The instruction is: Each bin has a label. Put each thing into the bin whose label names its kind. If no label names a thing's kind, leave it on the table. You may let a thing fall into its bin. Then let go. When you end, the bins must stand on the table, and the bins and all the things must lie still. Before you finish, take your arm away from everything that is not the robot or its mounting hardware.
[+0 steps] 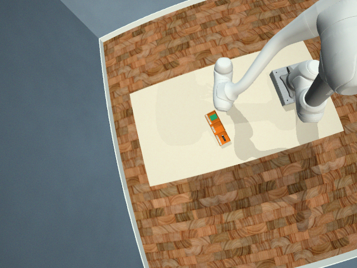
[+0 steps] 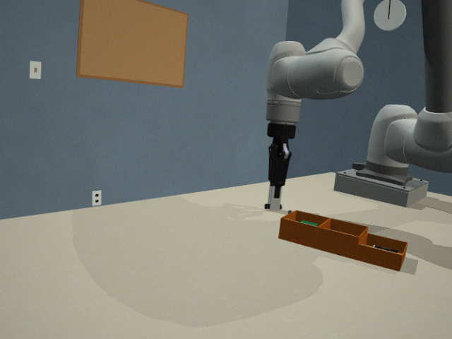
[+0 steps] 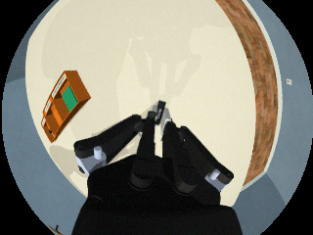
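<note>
My gripper is now 60 mm to the right of the tiny pale thing and 30 mm above it. From my hand the other things lie so: green flat thing (160 mm to the left, 130 mm ahead, 10 mm below); white thing (160 mm to the left, 130 mm ahead, 20 mm below); black piece (30 mm below).
</note>
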